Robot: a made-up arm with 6 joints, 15 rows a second.
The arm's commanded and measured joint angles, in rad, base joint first. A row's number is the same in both.
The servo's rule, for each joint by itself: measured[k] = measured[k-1] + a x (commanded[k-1-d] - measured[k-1]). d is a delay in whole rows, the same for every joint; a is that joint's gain. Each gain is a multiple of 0.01, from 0.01 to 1. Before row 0 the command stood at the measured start. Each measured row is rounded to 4 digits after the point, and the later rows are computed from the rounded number. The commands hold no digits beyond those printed.
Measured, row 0:
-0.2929, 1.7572, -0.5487, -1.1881, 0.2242, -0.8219
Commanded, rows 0 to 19:
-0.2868, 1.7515, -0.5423, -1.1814, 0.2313, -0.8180
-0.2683, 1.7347, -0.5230, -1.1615, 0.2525, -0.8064
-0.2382, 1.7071, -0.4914, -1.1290, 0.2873, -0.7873
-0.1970, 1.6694, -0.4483, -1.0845, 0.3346, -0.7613
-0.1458, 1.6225, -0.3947, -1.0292, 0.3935, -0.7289
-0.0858, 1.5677, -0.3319, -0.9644, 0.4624, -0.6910
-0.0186, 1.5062, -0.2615, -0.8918, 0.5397, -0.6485
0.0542, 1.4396, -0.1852, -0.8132, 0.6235, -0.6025
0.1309, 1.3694, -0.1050, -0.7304, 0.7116, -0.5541
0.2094, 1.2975, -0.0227, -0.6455, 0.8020, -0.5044
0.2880, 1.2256, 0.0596, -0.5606, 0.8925, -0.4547
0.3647, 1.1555, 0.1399, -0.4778, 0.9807, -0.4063
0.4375, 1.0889, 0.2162, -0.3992, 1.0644, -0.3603
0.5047, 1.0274, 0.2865, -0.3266, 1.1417, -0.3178
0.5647, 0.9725, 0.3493, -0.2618, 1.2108, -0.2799
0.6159, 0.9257, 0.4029, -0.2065, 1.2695, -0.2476
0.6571, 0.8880, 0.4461, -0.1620, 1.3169, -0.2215
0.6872, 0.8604, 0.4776, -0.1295, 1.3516, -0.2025
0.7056, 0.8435, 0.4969, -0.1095, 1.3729, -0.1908
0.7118, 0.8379, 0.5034, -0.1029, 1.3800, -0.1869
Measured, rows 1 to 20:
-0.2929, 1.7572, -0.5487, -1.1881, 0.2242, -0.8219
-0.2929, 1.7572, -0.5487, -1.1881, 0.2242, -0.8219
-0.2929, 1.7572, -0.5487, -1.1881, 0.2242, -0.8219
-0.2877, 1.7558, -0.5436, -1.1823, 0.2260, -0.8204
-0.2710, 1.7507, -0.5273, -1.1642, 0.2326, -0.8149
-0.2428, 1.7402, -0.4989, -1.1336, 0.2463, -0.8041
-0.2034, 1.7232, -0.4589, -1.0909, 0.2684, -0.7874
-0.1539, 1.6990, -0.4082, -1.0372, 0.2997, -0.7646
-0.0953, 1.6675, -0.3479, -0.9739, 0.3404, -0.7359
-0.0293, 1.6288, -0.2796, -0.9025, 0.3902, -0.7018
0.0425, 1.5834, -0.2050, -0.8248, 0.4485, -0.6631
0.1185, 1.5320, -0.1260, -0.7427, 0.5143, -0.6206
0.1967, 1.4757, -0.0444, -0.6581, 0.5862, -0.5753
0.2752, 1.4157, 0.0378, -0.5733, 0.6628, -0.5283
0.3522, 1.3533, 0.1185, -0.4902, 0.7423, -0.4807
0.4256, 1.2898, 0.1957, -0.4110, 0.8228, -0.4337
0.4936, 1.2268, 0.2674, -0.3376, 0.9025, -0.3885
0.5547, 1.1658, 0.3321, -0.2717, 0.9796, -0.3461
0.6073, 1.1082, 0.3880, -0.2150, 1.0521, -0.3077
0.6501, 1.0554, 0.4339, -0.1689, 1.1183, -0.2741
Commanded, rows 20 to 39:
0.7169, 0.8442, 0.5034, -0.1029, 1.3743, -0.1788
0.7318, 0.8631, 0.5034, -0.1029, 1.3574, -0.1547
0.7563, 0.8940, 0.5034, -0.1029, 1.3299, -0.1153
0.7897, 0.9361, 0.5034, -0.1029, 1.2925, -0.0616
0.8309, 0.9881, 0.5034, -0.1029, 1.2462, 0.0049
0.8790, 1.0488, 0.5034, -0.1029, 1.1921, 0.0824
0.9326, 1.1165, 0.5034, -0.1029, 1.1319, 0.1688
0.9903, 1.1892, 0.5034, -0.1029, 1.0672, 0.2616
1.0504, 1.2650, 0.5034, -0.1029, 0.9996, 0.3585
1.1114, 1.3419, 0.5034, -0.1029, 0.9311, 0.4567
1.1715, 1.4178, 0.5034, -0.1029, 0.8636, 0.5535
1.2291, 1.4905, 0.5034, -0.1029, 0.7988, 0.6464
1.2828, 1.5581, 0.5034, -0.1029, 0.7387, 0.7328
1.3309, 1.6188, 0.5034, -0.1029, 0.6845, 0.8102
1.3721, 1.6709, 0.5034, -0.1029, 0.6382, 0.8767
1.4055, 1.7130, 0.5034, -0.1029, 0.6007, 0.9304
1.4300, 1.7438, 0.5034, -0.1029, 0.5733, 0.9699
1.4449, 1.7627, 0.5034, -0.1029, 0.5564, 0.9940
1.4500, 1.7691, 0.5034, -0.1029, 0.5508, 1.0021
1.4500, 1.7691, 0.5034, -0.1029, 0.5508, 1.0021
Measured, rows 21 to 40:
0.6820, 1.0086, 0.4684, -0.1346, 1.1766, -0.2462
0.7023, 0.9690, 0.4909, -0.1128, 1.2257, -0.2246
0.7105, 0.9375, 0.5008, -0.1042, 1.2643, -0.2099
0.7160, 0.9151, 0.5029, -0.1031, 1.2918, -0.1978
0.7296, 0.9026, 0.5033, -0.1029, 1.3082, -0.1810
0.7526, 0.9005, 0.5034, -0.1029, 1.3136, -0.1554
0.7845, 0.9090, 0.5034, -0.1029, 1.3083, -0.1188
0.8244, 0.9280, 0.5034, -0.1029, 1.2928, -0.0706
0.8714, 0.9570, 0.5034, -0.1029, 1.2676, -0.0109
0.9240, 0.9953, 0.5034, -0.1029, 1.2337, 0.0592
0.9810, 1.0418, 0.5034, -0.1029, 1.1921, 0.1381
1.0407, 1.0954, 0.5034, -0.1029, 1.1440, 0.2241
1.1015, 1.1546, 0.5034, -0.1029, 1.0908, 0.3148
1.1617, 1.2178, 0.5034, -0.1029, 1.0340, 0.4079
1.2197, 1.2832, 0.5034, -0.1029, 0.9752, 0.5009
1.2740, 1.3492, 0.5034, -0.1029, 0.9161, 0.5913
1.3229, 1.4139, 0.5034, -0.1029, 0.8582, 0.6767
1.3652, 1.4756, 0.5034, -0.1029, 0.8032, 0.7547
1.3999, 1.5326, 0.5034, -0.1029, 0.7526, 0.8232
1.4258, 1.5833, 0.5034, -0.1029, 0.7078, 0.8804

